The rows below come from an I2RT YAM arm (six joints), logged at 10 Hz.
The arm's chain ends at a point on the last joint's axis. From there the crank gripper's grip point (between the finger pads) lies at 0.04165 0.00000 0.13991 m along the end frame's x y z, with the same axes.
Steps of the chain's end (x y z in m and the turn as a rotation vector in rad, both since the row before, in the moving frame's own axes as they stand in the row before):
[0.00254, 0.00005, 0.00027, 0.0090, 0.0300, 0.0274]
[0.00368, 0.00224, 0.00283, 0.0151, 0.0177, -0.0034]
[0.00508, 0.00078, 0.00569, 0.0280, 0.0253, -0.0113]
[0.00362, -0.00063, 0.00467, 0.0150, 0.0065, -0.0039]
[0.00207, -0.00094, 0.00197, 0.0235, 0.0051, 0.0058]
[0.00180, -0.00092, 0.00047, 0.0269, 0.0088, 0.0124]
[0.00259, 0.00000, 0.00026, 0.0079, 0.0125, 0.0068]
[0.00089, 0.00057, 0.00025, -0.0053, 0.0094, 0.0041]
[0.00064, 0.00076, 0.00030, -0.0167, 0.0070, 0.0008]
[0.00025, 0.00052, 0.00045, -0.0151, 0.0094, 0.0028]
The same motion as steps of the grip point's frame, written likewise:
[0.00672, 0.00000, -0.00104, 0.0090, 0.0300, 0.0274]
[0.00615, -0.00001, 0.00205, 0.0151, 0.0177, -0.0034]
[0.00858, -0.00361, 0.00453, 0.0280, 0.0253, -0.0113]
[0.00452, -0.00289, 0.00438, 0.0150, 0.0065, -0.0039]
[0.00279, -0.00398, 0.00172, 0.0235, 0.0051, 0.0058]
[0.00305, -0.00415, 0.00005, 0.0269, 0.0088, 0.0124]
[0.00434, -0.00081, -0.00027, 0.0079, 0.0125, 0.0068]
[0.00220, 0.00148, -0.00015, -0.0053, 0.0094, 0.0041]
[0.00162, 0.00313, -0.00001, -0.0167, 0.0070, 0.0008]
[0.00156, 0.00275, 0.00004, -0.0151, 0.0094, 0.0028]

